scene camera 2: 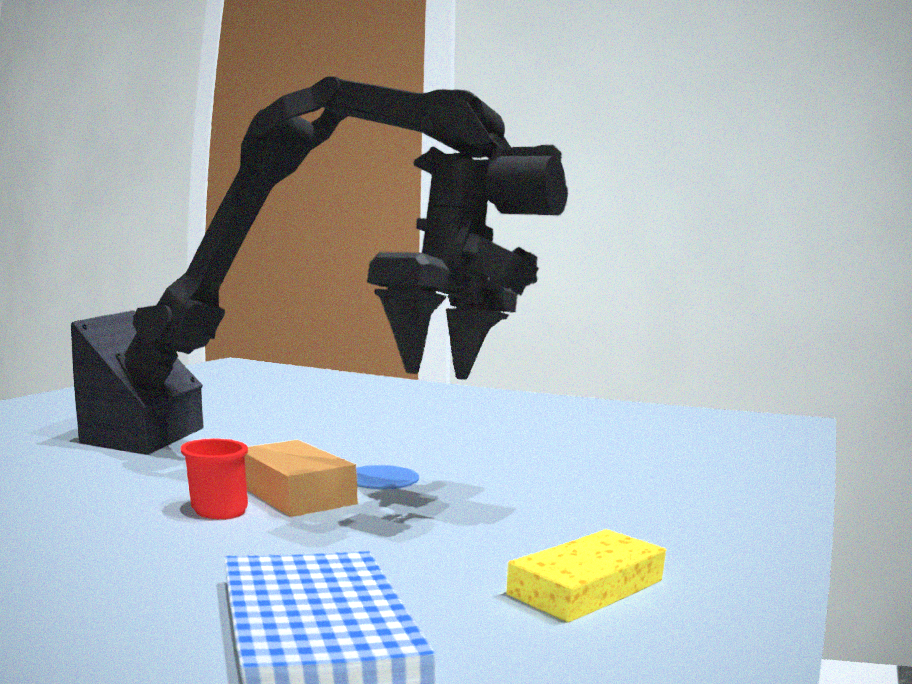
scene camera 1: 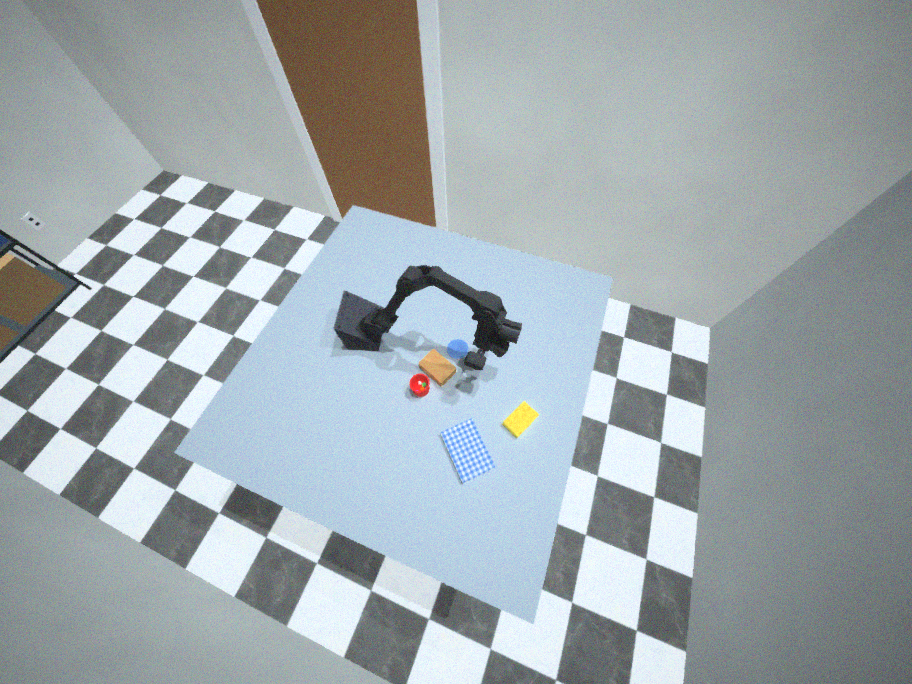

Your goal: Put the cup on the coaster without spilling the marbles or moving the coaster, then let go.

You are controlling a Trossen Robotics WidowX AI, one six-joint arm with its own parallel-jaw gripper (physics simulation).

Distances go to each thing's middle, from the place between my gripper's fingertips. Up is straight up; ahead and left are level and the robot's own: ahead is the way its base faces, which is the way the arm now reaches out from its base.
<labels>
Right now my hand is 160 mm past the red cup [scene camera 2: 216, 473], 160 mm to the left of it and 100 mm above it. Round my hand: blue coaster [scene camera 2: 377, 476] 120 mm behind, 50 mm to the left, 130 mm below; then brown block [scene camera 2: 296, 478] 140 mm behind, 60 mm to the right, 110 mm below.
</labels>
